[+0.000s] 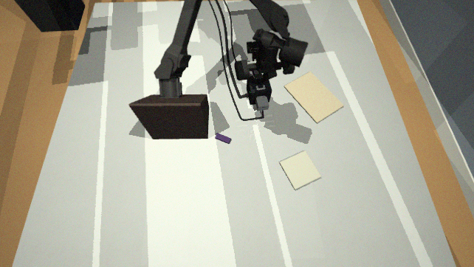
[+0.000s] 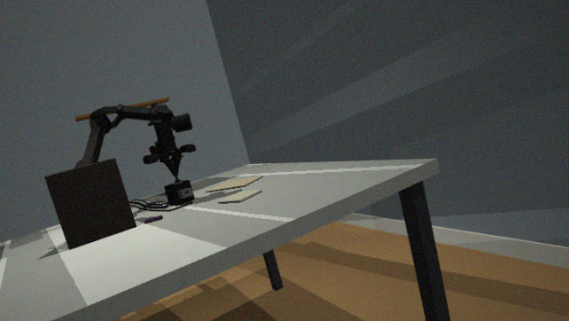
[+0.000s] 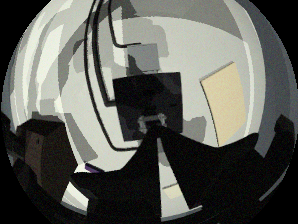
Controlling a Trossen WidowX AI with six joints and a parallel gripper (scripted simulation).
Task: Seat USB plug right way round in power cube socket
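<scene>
Now: the USB plug 2 cm below my gripper tip. Also, from my gripper tip: small purple stick: 16 cm to the right, 15 cm behind, 10 cm below.
</scene>
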